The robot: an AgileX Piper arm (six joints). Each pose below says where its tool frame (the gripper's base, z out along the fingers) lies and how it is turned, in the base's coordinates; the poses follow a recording.
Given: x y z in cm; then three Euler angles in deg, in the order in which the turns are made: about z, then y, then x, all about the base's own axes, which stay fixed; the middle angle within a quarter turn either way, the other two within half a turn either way.
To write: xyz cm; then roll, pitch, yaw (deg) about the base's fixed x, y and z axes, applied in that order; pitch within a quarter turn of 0, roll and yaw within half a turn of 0. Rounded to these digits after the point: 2 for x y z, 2 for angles.
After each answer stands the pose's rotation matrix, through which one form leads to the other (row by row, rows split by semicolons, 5 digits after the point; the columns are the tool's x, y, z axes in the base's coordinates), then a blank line. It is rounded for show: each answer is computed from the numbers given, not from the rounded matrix.
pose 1, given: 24.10 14.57 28.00 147.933 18.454 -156.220
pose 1, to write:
24.10 14.57 28.00 167.78 27.36 -154.83
-0.80385 -0.50361 0.31654; -0.37767 0.84325 0.38249; -0.45955 0.18792 -0.86804

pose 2, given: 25.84 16.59 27.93 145.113 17.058 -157.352
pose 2, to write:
25.84 16.59 27.93 169.66 26.25 -150.97
-0.78420 -0.54680 0.29334; -0.43520 0.82163 0.36813; -0.44231 0.16102 -0.88229

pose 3, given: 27.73 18.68 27.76 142.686 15.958 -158.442
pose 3, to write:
27.73 18.68 27.76 171.27 25.22 -147.70
-0.76468 -0.58282 0.27493; -0.48343 0.80093 0.35328; -0.42610 0.13724 -0.89421

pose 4, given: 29.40 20.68 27.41 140.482 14.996 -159.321
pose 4, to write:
29.40 20.68 27.41 172.54 24.30 -144.84
-0.74515 -0.61465 0.25875; -0.52484 0.77987 0.34111; -0.41145 0.11837 -0.90371

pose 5, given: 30.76 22.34 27.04 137.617 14.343 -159.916
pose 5, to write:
30.76 22.34 27.04 173.93 23.79 -141.45
-0.71563 -0.65307 0.24773; -0.57026 0.75108 0.33269; -0.40334 0.09682 -0.90992

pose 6, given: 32.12 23.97 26.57 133.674 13.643 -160.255
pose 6, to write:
32.12 23.97 26.57 175.45 23.43 -137.00
-0.67107 -0.70287 0.23587; -0.62573 0.70759 0.32830; -0.39765 0.07272 -0.91465

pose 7, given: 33.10 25.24 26.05 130.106 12.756 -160.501
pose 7, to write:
33.10 25.24 26.05 176.52 22.92 -133.01
-0.62830 -0.74598 0.22080; -0.67351 0.66363 0.32555; -0.38938 0.05584 -0.91938

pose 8, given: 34.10 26.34 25.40 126.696 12.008 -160.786
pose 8, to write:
34.10 26.34 25.40 177.57 22.41 -129.22
-0.58449 -0.78427 0.20805; -0.71624 0.61918 0.32190; -0.38127 0.03913 -0.92363

